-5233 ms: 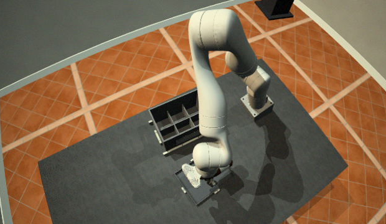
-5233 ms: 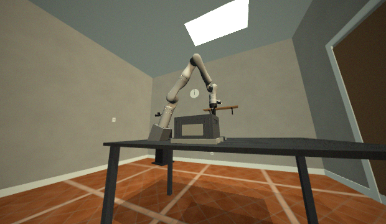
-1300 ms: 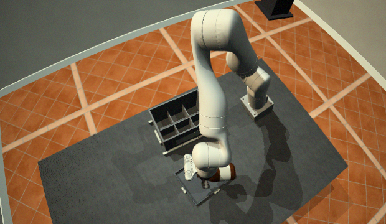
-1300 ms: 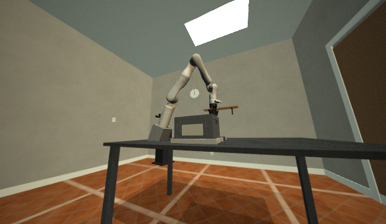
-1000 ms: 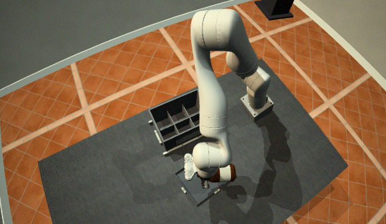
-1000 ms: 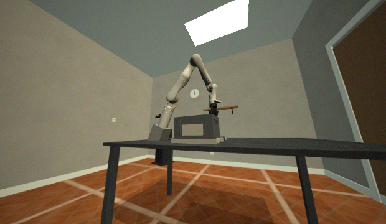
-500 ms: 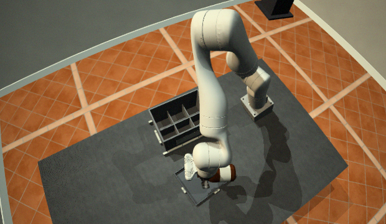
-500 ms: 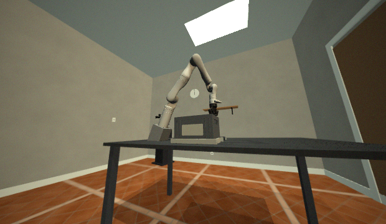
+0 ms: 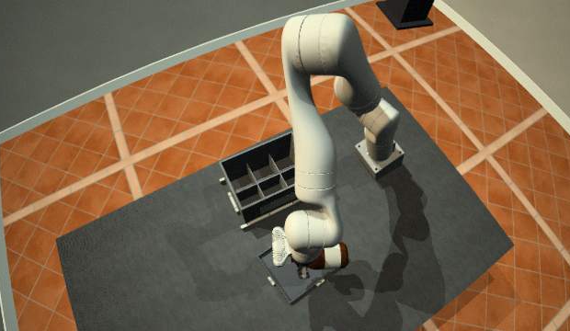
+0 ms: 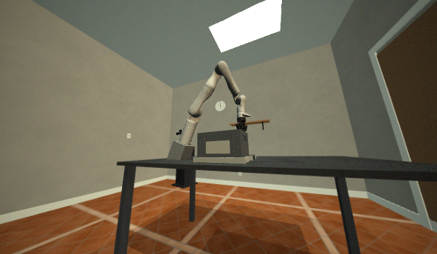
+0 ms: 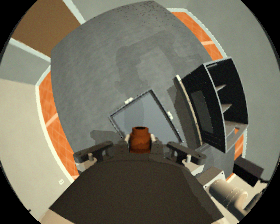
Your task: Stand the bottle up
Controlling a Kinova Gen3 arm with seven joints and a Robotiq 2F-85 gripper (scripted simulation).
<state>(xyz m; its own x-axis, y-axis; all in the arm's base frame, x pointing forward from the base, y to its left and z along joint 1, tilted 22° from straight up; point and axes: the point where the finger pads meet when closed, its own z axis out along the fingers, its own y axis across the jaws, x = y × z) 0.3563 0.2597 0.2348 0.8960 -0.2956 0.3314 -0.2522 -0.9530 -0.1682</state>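
The brown bottle lies 5 cm behind my hand and 1 cm to the left of it. From my hand the other things lie so: dark crate 30 cm to the right, 12 cm below; dark tray 19 cm below, 3 cm behind, 2 cm to the right.
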